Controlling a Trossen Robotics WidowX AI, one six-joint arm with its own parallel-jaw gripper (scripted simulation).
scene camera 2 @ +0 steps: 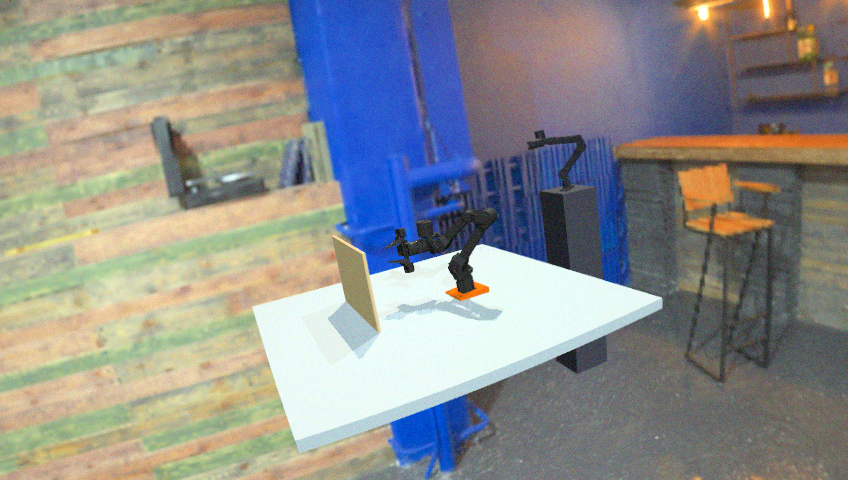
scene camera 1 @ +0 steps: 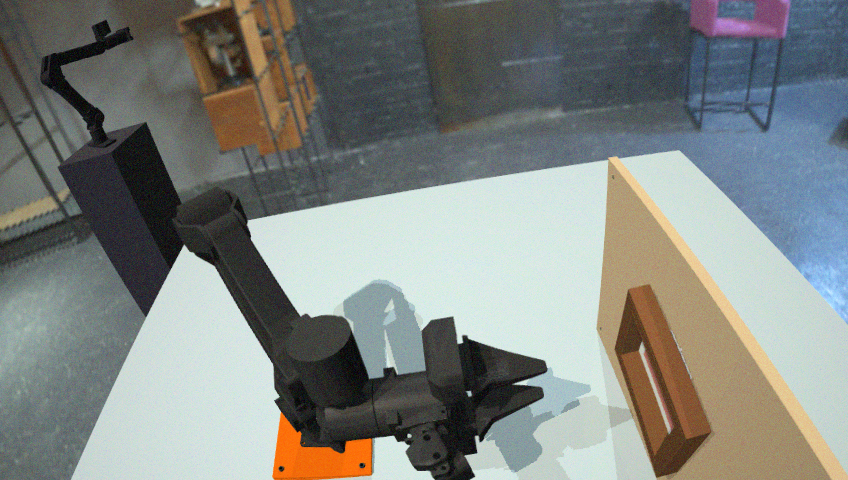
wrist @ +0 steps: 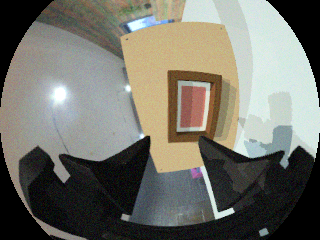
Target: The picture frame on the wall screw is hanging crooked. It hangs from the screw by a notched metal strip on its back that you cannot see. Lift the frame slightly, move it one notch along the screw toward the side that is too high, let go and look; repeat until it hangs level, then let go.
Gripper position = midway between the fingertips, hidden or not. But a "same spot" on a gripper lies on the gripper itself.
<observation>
my gripper: scene camera 2; scene camera 1 544, 379; wrist
same spot on my gripper: (wrist: 237, 181) = (scene camera 2: 400, 259)
</observation>
